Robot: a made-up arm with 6 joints. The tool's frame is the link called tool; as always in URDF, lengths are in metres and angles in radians. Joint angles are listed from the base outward.
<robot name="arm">
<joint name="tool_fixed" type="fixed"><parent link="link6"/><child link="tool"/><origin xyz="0.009 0.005 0" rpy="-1.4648 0.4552 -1.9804"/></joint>
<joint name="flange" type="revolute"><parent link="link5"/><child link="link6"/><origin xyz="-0.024 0.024 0.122" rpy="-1.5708 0 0"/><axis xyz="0 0 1"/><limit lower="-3.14" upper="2.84"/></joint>
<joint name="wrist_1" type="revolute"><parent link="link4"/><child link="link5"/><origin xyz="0.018 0.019 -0.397" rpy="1.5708 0 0"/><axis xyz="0 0 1"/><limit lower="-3.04" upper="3.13"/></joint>
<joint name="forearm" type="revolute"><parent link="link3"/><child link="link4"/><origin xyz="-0.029 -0.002 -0.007" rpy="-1.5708 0 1.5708"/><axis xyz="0 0 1"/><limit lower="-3.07" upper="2.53"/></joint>
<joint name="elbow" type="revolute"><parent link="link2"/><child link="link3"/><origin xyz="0.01 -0.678 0.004" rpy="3.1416 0 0"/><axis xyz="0 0 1"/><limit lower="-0.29" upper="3.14"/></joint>
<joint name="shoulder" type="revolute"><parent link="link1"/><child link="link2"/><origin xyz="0.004 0.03 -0.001" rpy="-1.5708 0 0"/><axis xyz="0 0 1"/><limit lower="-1.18" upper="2.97"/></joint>
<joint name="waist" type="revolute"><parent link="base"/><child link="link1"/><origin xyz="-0.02 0.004 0.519" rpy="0 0 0"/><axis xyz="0 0 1"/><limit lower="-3.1" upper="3.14"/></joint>
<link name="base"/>
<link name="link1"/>
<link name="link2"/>
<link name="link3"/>
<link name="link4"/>
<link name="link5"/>
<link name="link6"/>
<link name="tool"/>
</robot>
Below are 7 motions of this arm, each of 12 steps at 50 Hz.
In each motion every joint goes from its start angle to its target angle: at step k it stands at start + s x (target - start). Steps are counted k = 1, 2, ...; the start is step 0. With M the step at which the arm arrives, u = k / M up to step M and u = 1 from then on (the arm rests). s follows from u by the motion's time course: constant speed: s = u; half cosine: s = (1 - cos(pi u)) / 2; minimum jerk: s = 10 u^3 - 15 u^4 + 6 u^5.
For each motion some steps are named. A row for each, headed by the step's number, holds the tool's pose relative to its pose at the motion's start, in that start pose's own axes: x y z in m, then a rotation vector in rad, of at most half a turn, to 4 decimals.
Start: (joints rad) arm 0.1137 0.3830 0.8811 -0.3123 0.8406 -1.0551
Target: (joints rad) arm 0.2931 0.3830 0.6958 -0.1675 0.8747 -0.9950
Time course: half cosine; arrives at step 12
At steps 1, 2, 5, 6, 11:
1: 0.0003 -0.0015 -0.0013 -0.0022 0.0002 -0.0031
2: 0.0011 -0.0059 -0.0052 -0.0086 0.0007 -0.0120
5: 0.0047 -0.0325 -0.0294 -0.0499 0.0066 -0.0656
6: 0.0055 -0.0438 -0.0400 -0.0688 0.0105 -0.0878
11: 0.0047 -0.0858 -0.0806 -0.1453 0.0319 -0.1669

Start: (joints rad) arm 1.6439 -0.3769 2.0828 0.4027 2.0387 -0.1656
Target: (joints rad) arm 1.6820 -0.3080 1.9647 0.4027 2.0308 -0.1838
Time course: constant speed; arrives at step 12
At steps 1, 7, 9, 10, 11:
1: -0.0078 -0.0045 0.0041 -0.0085 0.0074 -0.0125
7: -0.0555 -0.0290 0.0297 -0.0584 0.0513 -0.0886
9: -0.0717 -0.0362 0.0385 -0.0747 0.0658 -0.1143
10: -0.0799 -0.0397 0.0430 -0.0827 0.0730 -0.1272
11: -0.0881 -0.0430 0.0476 -0.0907 0.0803 -0.1402

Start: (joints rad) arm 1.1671 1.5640 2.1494 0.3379 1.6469 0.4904
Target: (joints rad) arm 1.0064 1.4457 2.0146 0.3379 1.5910 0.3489
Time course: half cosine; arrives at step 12
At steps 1, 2, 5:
1: 0.0026 -0.0013 -0.0007 -0.0014 0.0014 0.0017
2: 0.0103 -0.0050 -0.0028 -0.0057 0.0056 0.0065
5: 0.0580 -0.0267 -0.0140 -0.0325 0.0306 0.0349

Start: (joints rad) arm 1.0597 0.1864 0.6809 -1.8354 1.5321 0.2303
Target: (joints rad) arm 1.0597 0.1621 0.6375 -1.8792 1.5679 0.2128
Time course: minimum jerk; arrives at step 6
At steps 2, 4, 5, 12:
2: -0.0015 -0.0001 0.0027 0.0091 -0.0051 -0.0071
4: -0.0057 -0.0005 0.0103 0.0346 -0.0196 -0.0264
5: -0.0070 -0.0006 0.0125 0.0422 -0.0241 -0.0321
12: -0.0072 -0.0006 0.0130 0.0438 -0.0250 -0.0332

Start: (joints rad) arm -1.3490 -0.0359 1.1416 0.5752 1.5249 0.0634
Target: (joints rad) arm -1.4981 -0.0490 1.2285 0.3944 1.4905 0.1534
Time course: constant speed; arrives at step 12
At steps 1, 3, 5, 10, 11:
1: 0.0030 0.0004 0.0020 -0.0044 -0.0157 -0.0015
3: 0.0090 0.0015 0.0059 -0.0125 -0.0468 -0.0045
5: 0.0148 0.0029 0.0097 -0.0199 -0.0775 -0.0072
10: 0.0285 0.0078 0.0189 -0.0351 -0.1523 -0.0134
11: 0.0311 0.0090 0.0207 -0.0376 -0.1670 -0.0145

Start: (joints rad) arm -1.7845 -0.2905 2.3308 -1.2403 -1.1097 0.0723
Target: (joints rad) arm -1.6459 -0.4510 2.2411 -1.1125 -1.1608 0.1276
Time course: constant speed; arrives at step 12
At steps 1, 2, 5, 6, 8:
1: -0.0107 0.0005 0.0070 0.0032 -0.0114 0.0003
2: -0.0215 0.0008 0.0140 0.0065 -0.0228 0.0005
5: -0.0545 -0.0002 0.0348 0.0173 -0.0567 0.0002
6: -0.0656 -0.0011 0.0417 0.0212 -0.0678 -0.0002
8: -0.0881 -0.0038 0.0553 0.0292 -0.0900 -0.0015

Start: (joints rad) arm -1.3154 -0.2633 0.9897 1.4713 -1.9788 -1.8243
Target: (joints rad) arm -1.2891 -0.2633 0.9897 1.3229 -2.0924 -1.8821
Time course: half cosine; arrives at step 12
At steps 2, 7, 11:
2: -0.0003 0.0014 0.0000 -0.0040 -0.0003 -0.0122
7: -0.0028 0.0135 -0.0010 -0.0360 -0.0069 -0.1133
11: -0.0041 0.0211 -0.0022 -0.0550 -0.0150 -0.1759

